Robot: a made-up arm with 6 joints. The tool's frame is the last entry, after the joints. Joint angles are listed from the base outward.
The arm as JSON. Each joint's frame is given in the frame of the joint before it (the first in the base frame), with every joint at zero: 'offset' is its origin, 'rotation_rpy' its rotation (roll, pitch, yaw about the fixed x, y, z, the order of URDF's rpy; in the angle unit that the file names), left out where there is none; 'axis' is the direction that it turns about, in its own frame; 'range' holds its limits. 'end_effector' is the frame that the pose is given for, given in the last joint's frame.
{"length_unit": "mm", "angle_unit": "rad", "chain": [
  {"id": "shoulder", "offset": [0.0, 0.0, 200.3], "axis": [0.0, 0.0, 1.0], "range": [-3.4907, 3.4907]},
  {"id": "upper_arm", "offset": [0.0, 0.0, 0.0], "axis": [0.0, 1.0, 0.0], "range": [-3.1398, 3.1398]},
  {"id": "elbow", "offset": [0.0, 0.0, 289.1], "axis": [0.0, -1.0, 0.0], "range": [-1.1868, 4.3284]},
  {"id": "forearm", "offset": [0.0, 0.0, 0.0], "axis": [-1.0, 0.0, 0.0], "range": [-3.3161, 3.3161]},
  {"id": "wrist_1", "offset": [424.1, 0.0, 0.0], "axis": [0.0, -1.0, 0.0], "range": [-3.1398, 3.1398]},
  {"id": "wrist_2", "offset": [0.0, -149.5, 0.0], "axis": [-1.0, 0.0, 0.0], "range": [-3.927, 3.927]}
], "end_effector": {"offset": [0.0, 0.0, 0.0]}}
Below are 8 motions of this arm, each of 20 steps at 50 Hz.
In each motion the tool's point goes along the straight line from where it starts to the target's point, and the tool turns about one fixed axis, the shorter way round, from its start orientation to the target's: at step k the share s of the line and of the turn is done. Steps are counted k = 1, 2, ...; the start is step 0. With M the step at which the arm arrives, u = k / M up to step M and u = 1 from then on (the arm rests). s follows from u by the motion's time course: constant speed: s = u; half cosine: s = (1 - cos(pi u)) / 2; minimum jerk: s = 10 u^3 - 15 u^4 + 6 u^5.
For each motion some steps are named. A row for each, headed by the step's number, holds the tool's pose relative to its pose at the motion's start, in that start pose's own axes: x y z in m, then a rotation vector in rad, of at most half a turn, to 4 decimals.
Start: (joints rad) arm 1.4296 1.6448 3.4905 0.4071 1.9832 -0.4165
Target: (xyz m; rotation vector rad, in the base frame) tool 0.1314 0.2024 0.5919 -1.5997 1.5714 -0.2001
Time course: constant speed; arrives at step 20
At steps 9, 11, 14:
9: -0.0323 0.0378 0.0029 0.0302 -0.0910 -0.3156
11: -0.0395 0.0462 0.0036 0.0369 -0.1112 -0.3858
14: -0.0503 0.0588 0.0046 0.0470 -0.1415 -0.4910

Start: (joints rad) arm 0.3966 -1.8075 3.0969 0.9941 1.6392 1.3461
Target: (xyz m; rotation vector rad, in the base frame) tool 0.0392 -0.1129 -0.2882 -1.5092 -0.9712 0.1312
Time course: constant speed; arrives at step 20
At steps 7, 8, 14, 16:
7: -0.0001 0.0083 -0.0282 -0.1745 0.2214 -0.0806
8: -0.0001 0.0095 -0.0323 -0.1994 0.2531 -0.0921
14: -0.0001 0.0167 -0.0565 -0.3490 0.4429 -0.1611
16: -0.0001 0.0190 -0.0646 -0.3989 0.5062 -0.1841

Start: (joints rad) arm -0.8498 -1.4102 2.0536 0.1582 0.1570 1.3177
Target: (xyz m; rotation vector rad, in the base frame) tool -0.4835 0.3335 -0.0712 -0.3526 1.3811 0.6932
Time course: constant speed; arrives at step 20
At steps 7, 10, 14, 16, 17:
7: -0.0084 -0.0674 0.0084 -0.0584 -0.0721 -0.3216
10: -0.0120 -0.0962 0.0120 -0.0834 -0.1030 -0.4594
14: -0.0168 -0.1347 0.0167 -0.1167 -0.1442 -0.6432
16: -0.0192 -0.1540 0.0191 -0.1334 -0.1648 -0.7350
17: -0.0204 -0.1636 0.0203 -0.1417 -0.1751 -0.7810

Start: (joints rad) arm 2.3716 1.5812 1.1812 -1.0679 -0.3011 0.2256
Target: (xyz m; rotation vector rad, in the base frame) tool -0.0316 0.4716 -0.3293 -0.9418 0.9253 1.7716
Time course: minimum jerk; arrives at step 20
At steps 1, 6, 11, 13, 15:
1: -0.0002 -0.0005 -0.0001 -0.0003 0.0003 -0.0007
6: -0.0279 -0.0649 -0.0141 -0.0404 0.0382 -0.0922
11: -0.1015 -0.2359 -0.0513 -0.1470 0.1388 -0.3355
13: -0.1309 -0.3041 -0.0661 -0.1895 0.1790 -0.4326
15: -0.1534 -0.3565 -0.0775 -0.2221 0.2099 -0.5071

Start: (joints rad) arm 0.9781 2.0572 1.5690 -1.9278 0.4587 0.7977
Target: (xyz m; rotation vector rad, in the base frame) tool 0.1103 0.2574 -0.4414 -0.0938 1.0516 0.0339
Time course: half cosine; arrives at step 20
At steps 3, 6, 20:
3: -0.0058 -0.0172 -0.0045 -0.0323 0.0165 -0.0262
6: -0.0218 -0.0650 -0.0170 -0.1221 0.0626 -0.0989
20: -0.1056 -0.3156 -0.0824 -0.5926 0.3035 -0.4800

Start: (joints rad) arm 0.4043 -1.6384 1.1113 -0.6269 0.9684 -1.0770
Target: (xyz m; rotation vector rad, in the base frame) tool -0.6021 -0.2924 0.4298 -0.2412 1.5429 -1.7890
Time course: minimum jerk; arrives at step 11
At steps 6, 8, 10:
6: -0.0167 -0.0036 -0.0509 0.1254 0.1094 -0.0747
8: -0.0249 -0.0054 -0.0759 0.1868 0.1629 -0.1113
10: -0.0284 -0.0062 -0.0865 0.2131 0.1858 -0.1269

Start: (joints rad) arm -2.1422 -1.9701 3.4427 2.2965 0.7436 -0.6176
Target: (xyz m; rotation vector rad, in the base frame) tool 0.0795 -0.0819 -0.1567 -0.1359 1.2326 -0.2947
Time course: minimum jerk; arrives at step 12
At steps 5, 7, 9, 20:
5: -0.0032 0.0199 0.0122 -0.0541 0.0286 0.0298
7: -0.0060 0.0376 0.0230 -0.1019 0.0539 0.0562
9: -0.0082 0.0516 0.0316 -0.1398 0.0740 0.0771
20: -0.0091 0.0575 0.0352 -0.1559 0.0825 0.0860

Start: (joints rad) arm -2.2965 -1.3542 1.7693 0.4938 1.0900 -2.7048
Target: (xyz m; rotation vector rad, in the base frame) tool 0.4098 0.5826 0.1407 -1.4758 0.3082 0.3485
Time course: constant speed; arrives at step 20
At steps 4, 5, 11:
4: 0.0134 -0.0002 -0.0080 -0.0320 -0.0046 -0.0930
5: 0.0167 -0.0002 -0.0100 -0.0400 -0.0058 -0.1163
11: 0.0368 -0.0004 -0.0220 -0.0880 -0.0127 -0.2558

